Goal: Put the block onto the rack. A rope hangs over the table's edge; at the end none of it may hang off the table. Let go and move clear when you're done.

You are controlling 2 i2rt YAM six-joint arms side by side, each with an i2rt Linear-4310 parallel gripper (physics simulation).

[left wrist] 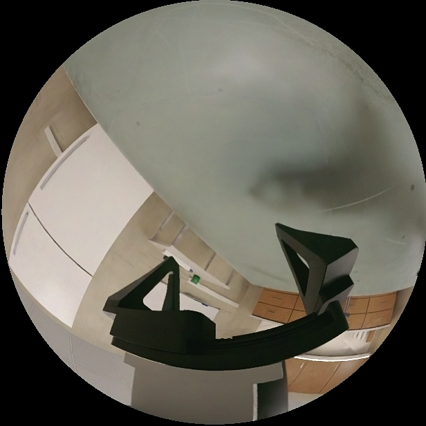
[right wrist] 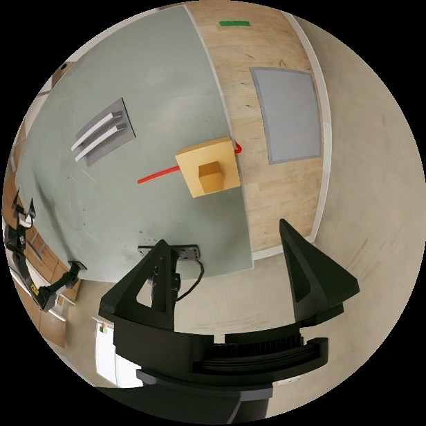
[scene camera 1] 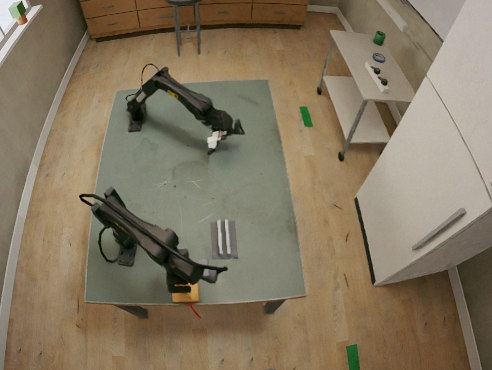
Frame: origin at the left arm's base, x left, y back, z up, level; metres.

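Where they show: left gripper, fingertip midpoint: (scene camera 1: 235,135); left arm's base, origin of the base link: (scene camera 1: 137,117); right arm's base, origin of the base link: (scene camera 1: 129,243).
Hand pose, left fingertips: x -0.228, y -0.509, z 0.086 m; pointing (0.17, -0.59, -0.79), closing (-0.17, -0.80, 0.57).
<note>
Each offset is from my left fingertips to the top centre of the thing. "pt": to the spot under its first point. Level surfaces: height alone.
An orange block @(dx -0.659, dy +0.216, dz -0.013 m) (scene camera 1: 193,297) (right wrist: 209,154) with a raised knob sits at the table's edge, partly hidden by the right arm in scene camera 1. A red rope @(pt dx -0.730, dy +0.193, dz -0.171 m) (scene camera 1: 195,310) (right wrist: 159,175) shows on both sides of the block; one end lies on the table, the other hangs over the edge. The stretch between is hidden at the block. The grey rack @(dx -0.451, dy +0.061, dz -0.044 m) (scene camera 1: 224,240) (right wrist: 100,143) with two pale bars lies flat on the table, apart from the block. My right gripper (scene camera 1: 207,279) (right wrist: 219,235) is open and empty above the block. My left gripper (scene camera 1: 226,142) (left wrist: 222,247) is open and empty over the table's far part.
The green-grey table @(dz -0.086 m) (scene camera 1: 260,200) (left wrist: 165,125) (right wrist: 150,65) bears both arms. A white cabinet (scene camera 1: 425,185) (left wrist: 95,195) stands beyond the table's right side, with a wheeled cart (scene camera 1: 350,122) farther back. A grey mat (right wrist: 290,117) lies on the floor past the block's edge.
</note>
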